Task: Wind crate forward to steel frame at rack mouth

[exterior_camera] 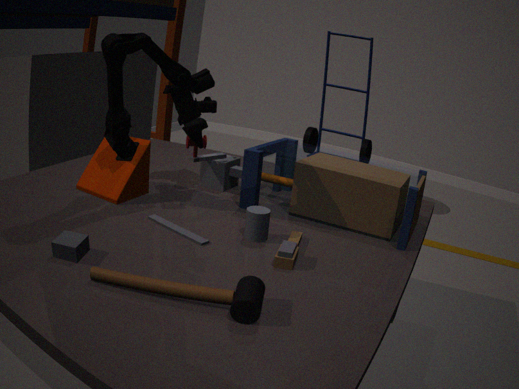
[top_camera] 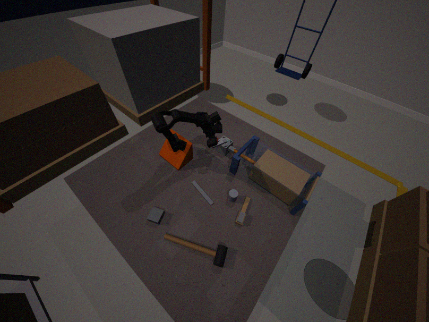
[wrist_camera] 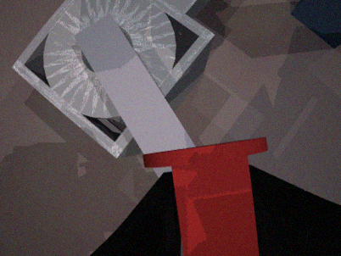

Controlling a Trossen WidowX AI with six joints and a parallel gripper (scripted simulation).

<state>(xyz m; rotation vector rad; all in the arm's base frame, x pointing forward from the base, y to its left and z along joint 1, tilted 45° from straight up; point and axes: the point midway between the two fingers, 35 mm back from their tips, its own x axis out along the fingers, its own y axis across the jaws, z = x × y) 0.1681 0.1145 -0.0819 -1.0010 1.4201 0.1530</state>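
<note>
Right now my gripper tip is 1 cm short of the grey winch, 7 cm to the right of it and 10 cm above it. Round my gripper tip: flat grey bar: 11 cm ahead, 30 cm to the right, 13 cm below; then red knob: 1 cm behind, 1 cm to the right; then small wooden tool: 38 cm ahead, 27 cm to the right, 11 cm below.
</note>
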